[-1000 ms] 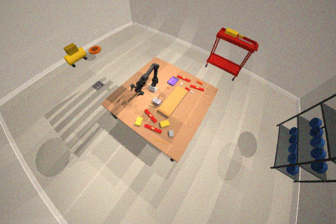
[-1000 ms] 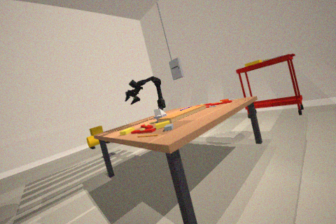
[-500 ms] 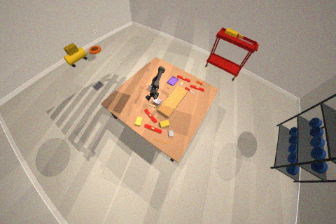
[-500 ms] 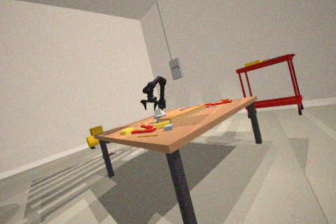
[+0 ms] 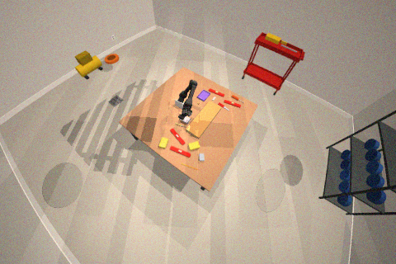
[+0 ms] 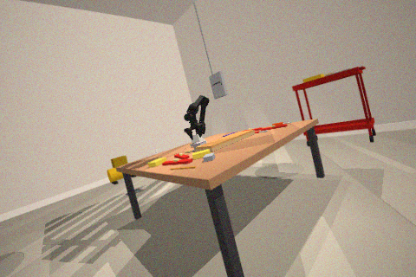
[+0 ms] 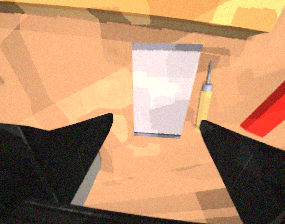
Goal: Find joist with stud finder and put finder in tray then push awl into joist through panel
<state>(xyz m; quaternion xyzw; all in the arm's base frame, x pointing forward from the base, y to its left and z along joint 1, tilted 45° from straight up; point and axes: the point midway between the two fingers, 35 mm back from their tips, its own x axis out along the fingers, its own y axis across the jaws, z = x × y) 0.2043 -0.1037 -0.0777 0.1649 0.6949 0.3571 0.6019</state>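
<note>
The grey stud finder is 8 cm below my gripper tip and 3 cm ahead of it. The rest, counted from my gripper tip: small grey block 45 cm ahead, 22 cm to the right, 8 cm below; then awl 8 cm to the right, 8 cm below, 2 cm ahead; then purple flat tray 46 cm to the left, 8 cm below, 8 cm behind.
</note>
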